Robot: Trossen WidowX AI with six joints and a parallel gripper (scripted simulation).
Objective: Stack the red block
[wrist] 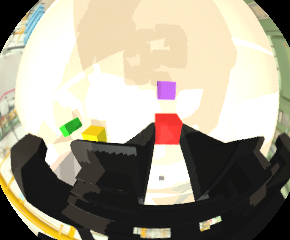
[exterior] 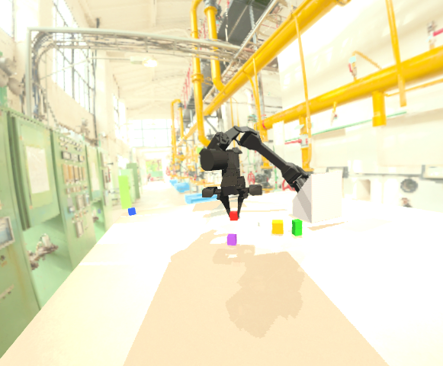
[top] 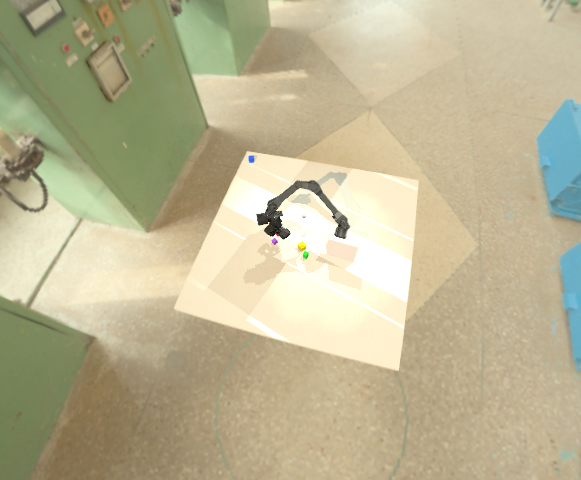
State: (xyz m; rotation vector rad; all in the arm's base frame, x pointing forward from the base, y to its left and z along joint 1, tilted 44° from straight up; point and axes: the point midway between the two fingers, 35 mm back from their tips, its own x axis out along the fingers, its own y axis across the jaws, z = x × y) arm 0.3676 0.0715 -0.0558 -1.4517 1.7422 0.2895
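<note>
Right now my gripper tip is 16 cm past the yellow block and 6 cm above it. Also, from my gripper tip: purple block (2 cm ahead, 3 cm to the left, 6 cm below); red block (right at my gripper tip); blue block (46 cm ahead, 57 cm to the right, 6 cm below).
</note>
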